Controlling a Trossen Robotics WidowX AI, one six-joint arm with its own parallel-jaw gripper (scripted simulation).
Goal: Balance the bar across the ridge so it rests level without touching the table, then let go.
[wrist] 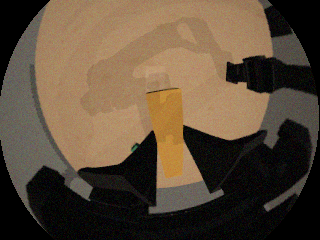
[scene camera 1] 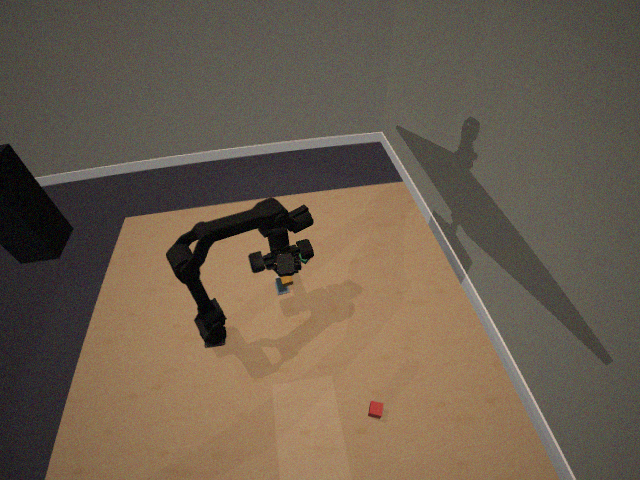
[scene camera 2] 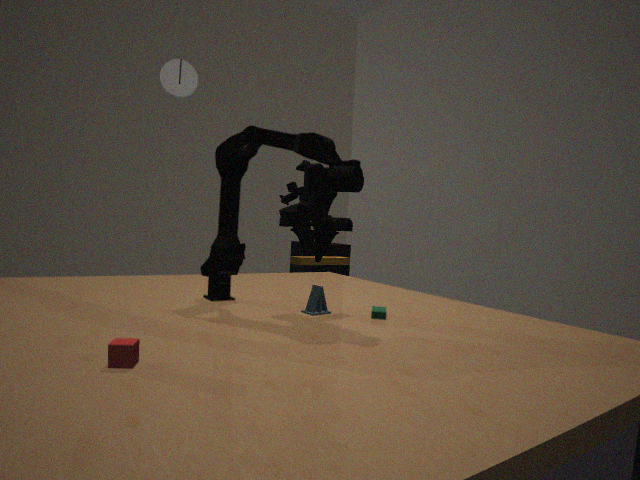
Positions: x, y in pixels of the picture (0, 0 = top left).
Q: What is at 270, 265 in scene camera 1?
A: My gripper.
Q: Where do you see a red cube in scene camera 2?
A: At 123, 353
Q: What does my gripper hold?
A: A bar.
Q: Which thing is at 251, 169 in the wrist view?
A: My gripper.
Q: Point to a bar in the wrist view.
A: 164, 107
